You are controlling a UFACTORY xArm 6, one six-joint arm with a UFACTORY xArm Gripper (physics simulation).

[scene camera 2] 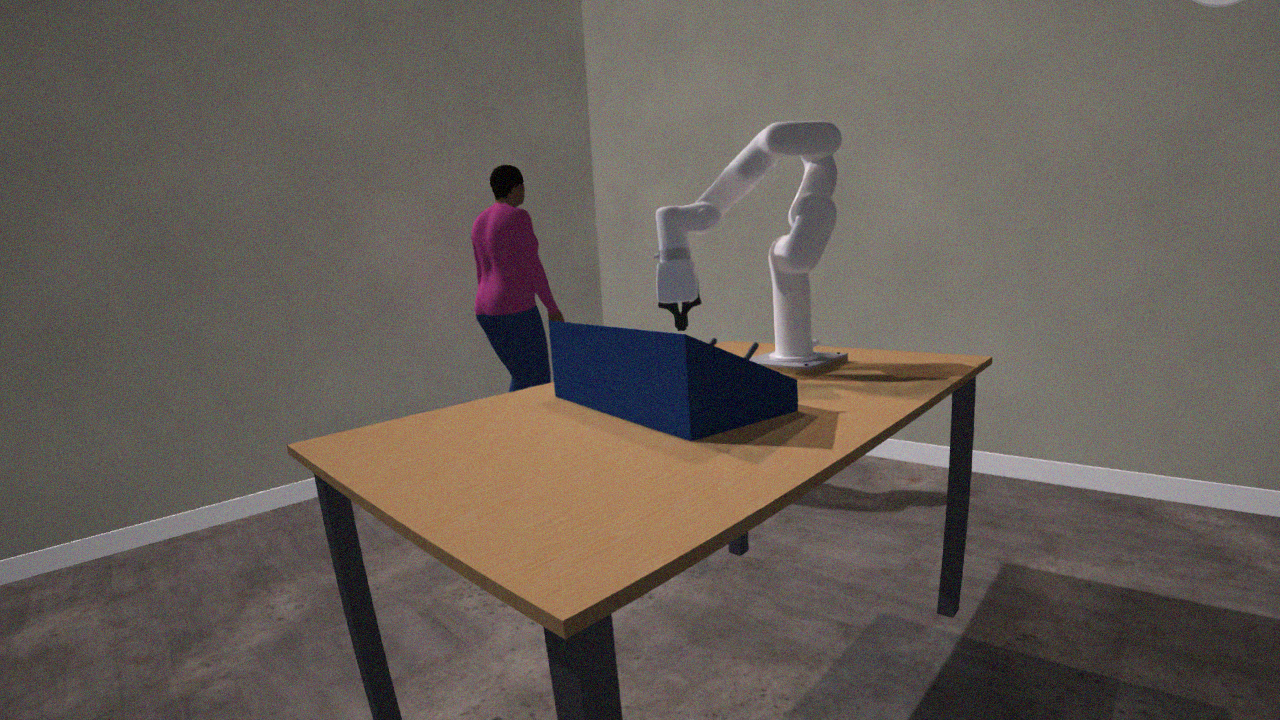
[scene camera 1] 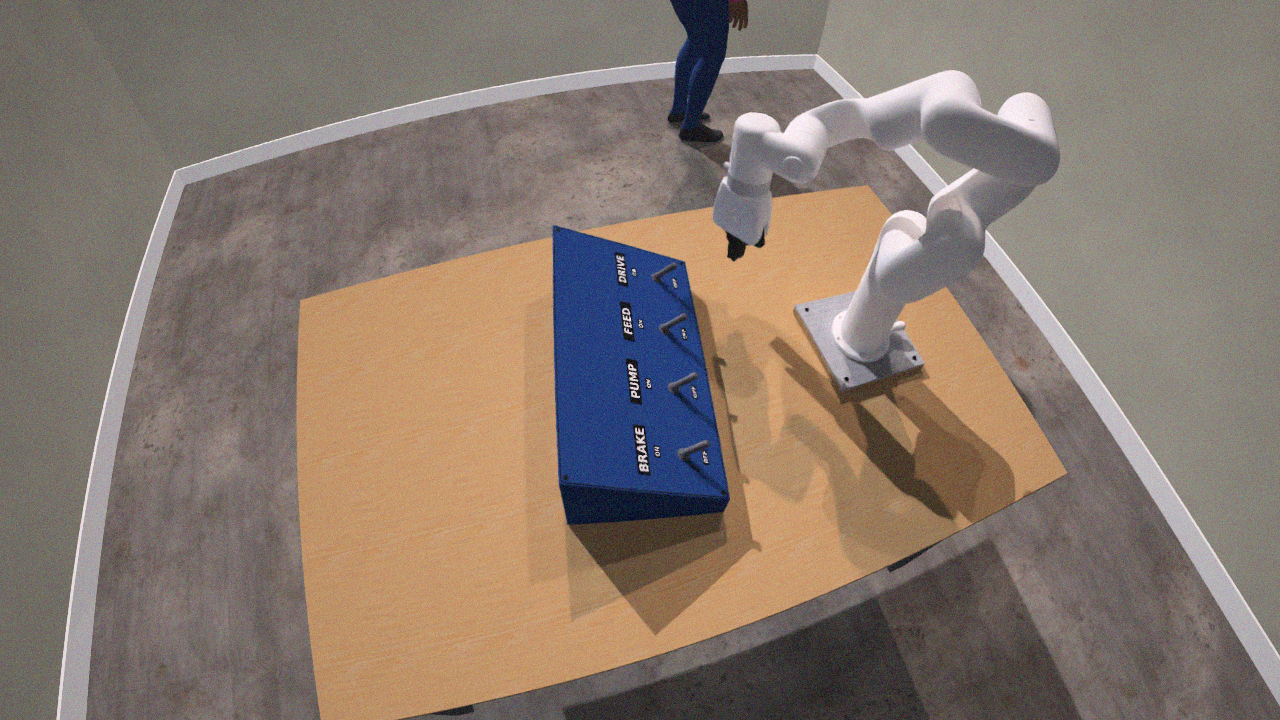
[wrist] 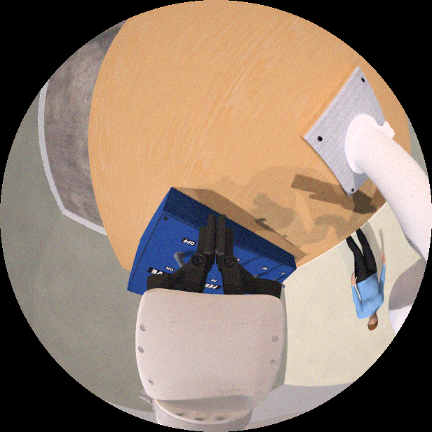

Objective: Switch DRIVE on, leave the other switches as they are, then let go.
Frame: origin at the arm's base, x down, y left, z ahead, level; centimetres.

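Seen in the pictures: gripper, fingertip midpoint: [scene camera 2: 682, 330] [scene camera 1: 735, 256]; arm's base at its link origin: [scene camera 2: 794, 357] [scene camera 1: 860, 336].
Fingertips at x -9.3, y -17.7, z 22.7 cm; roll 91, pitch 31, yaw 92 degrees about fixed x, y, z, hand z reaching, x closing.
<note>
Pixels of each thing's top centre, then the offset from my fingertips to it. Level surfaces: height alone.
- FEED lever at its top centre: [scene camera 1: 676, 315] dz +15.9, dx -1.5, dy +12.4 cm
- PUMP lever at its top centre: [scene camera 1: 686, 374] dz +17.9, dx -1.5, dy +24.2 cm
- BRAKE lever at its top centre: [scene camera 1: 697, 442] [scene camera 2: 750, 343] dz +19.8, dx -1.5, dy +36.1 cm
- wooden table at its surface level: dx +11.4 cm
The blue sloped console [scene camera 1: 590, 358] [scene camera 2: 617, 371] [wrist: 150, 250] stands on the table. In scene camera 1, its DRIVE lever [scene camera 1: 665, 272] [wrist: 179, 258] is at the far end and leans to the OFF side. The FEED lever [scene camera 1: 673, 323], PUMP lever [scene camera 1: 682, 384] and BRAKE lever [scene camera 1: 693, 450] also lean to OFF. My gripper [scene camera 1: 735, 256] [scene camera 2: 682, 325] [wrist: 216, 222] is shut and empty. It hangs above table height beyond the console's OFF-side edge, near the DRIVE end, apart from the levers. In the wrist view its fingers hide part of the console around FEED.
The arm's base plate [scene camera 1: 814, 322] [wrist: 335, 130] is bolted to the wooden table [scene camera 1: 402, 402] [scene camera 2: 537, 483] [wrist: 200, 90] on the console's OFF side. A person in pink [scene camera 2: 505, 259] stands behind the table. A person in light blue [wrist: 369, 295] shows in the wrist view.
</note>
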